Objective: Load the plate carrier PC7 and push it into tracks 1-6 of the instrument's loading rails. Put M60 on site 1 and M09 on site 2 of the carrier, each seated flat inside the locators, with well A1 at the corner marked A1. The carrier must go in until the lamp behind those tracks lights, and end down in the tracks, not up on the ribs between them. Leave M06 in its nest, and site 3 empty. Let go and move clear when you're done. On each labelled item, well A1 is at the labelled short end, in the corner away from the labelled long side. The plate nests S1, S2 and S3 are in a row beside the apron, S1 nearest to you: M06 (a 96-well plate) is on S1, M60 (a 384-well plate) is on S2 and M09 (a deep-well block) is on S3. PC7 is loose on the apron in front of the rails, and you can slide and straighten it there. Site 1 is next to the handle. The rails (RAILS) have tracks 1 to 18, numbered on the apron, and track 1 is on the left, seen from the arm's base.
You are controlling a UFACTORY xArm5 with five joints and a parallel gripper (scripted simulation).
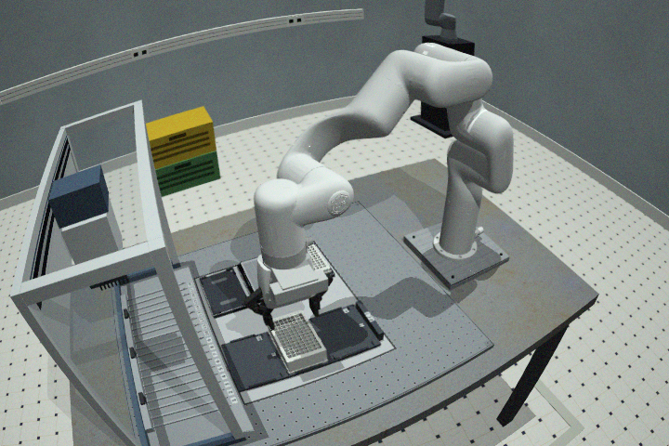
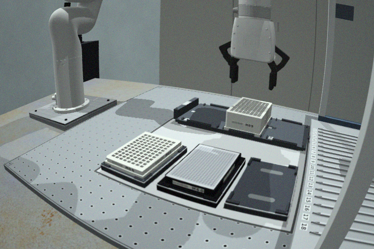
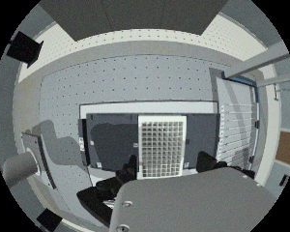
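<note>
The plate nest S2 is 240 mm to the right of my hand, 110 mm below it and 30 mm behind it. The rest, counted from my hand: plate carrier PC7: 100 mm below, 10 mm behind; then post: 210 mm ahead, 150 mm to the left, 130 mm above; then plate nest S3: 240 mm to the right, 110 mm below, 70 mm ahead.
</note>
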